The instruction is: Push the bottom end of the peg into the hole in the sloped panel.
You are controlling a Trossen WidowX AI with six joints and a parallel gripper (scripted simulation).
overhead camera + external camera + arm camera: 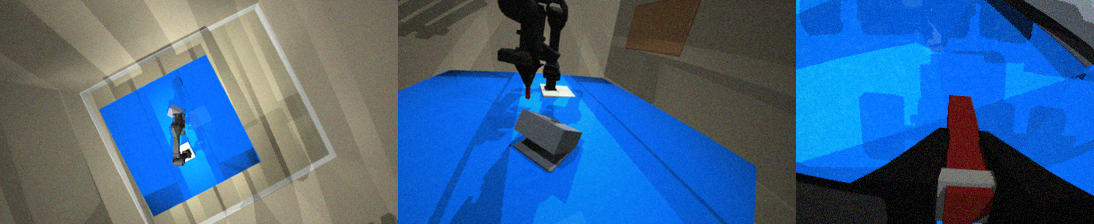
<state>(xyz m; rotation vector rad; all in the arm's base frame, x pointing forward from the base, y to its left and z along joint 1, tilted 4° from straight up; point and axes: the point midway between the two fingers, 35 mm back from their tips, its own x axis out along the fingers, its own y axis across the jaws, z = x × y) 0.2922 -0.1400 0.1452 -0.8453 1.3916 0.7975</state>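
The dark hole is 13 cm ahead of my gripper tip, 5 cm to the left of it and 6 cm below it. Also, from my gripper tip: red peg 2 cm above; then flat grey foot 14 cm ahead, 3 cm to the left, 12 cm below; then grey sloped panel 13 cm ahead, 4 cm to the left, 8 cm below.
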